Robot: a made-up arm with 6 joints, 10 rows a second.
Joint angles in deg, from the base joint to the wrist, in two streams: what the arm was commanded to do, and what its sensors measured. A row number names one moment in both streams.
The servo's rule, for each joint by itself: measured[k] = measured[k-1] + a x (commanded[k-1-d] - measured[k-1]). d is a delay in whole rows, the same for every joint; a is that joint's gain. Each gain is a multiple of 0.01, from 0.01 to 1. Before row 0 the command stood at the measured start. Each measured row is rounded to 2 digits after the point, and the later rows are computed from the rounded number. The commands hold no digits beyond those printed.
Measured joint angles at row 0:
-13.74 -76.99 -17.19 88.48 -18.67 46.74
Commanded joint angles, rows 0 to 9:
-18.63 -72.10 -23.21 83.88 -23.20 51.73
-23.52 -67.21 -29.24 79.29 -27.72 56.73
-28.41 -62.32 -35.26 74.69 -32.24 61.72
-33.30 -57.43 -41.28 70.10 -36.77 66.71
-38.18 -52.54 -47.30 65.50 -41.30 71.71
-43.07 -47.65 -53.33 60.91 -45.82 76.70
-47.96 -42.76 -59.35 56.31 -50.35 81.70
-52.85 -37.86 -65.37 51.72 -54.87 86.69
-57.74 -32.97 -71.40 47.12 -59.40 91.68
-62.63 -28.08 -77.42 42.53 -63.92 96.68
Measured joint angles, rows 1 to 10:
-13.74 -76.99 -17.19 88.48 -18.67 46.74
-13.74 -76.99 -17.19 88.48 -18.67 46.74
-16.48 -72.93 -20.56 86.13 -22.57 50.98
-20.42 -68.18 -25.42 82.64 -27.00 55.87
-24.89 -63.32 -30.93 78.59 -31.51 60.84
-29.60 -58.43 -36.73 74.26 -36.03 65.83
-34.40 -53.54 -42.65 69.79 -40.56 70.83
-39.26 -48.65 -48.63 65.26 -45.08 75.82
-44.13 -43.76 -54.63 60.70 -49.61 80.82
-49.01 -38.86 -60.64 56.12 -54.13 85.81
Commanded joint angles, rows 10 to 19:
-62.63 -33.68 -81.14 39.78 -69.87 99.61
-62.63 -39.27 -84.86 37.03 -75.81 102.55
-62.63 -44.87 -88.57 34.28 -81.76 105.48
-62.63 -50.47 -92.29 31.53 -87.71 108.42
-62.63 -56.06 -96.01 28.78 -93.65 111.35
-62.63 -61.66 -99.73 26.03 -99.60 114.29
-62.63 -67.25 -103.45 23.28 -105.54 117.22
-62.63 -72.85 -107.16 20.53 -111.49 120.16
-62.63 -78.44 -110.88 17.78 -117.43 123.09
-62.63 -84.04 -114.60 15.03 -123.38 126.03
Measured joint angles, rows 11 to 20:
-53.90 -33.97 -66.67 51.53 -58.66 90.80
-58.79 -29.08 -72.69 46.94 -63.18 95.80
-60.94 -32.90 -77.42 43.29 -68.93 99.04
-61.89 -38.19 -81.59 40.10 -74.85 102.02
-62.30 -43.73 -85.50 37.13 -80.79 104.96
-62.48 -49.32 -89.30 34.27 -86.74 107.90
-62.56 -54.91 -93.06 31.47 -92.68 110.83
-62.60 -60.51 -96.80 28.70 -98.63 113.77
-62.62 -66.10 -100.52 25.94 -104.57 116.70
-62.63 -71.70 -104.24 23.18 -110.52 119.64

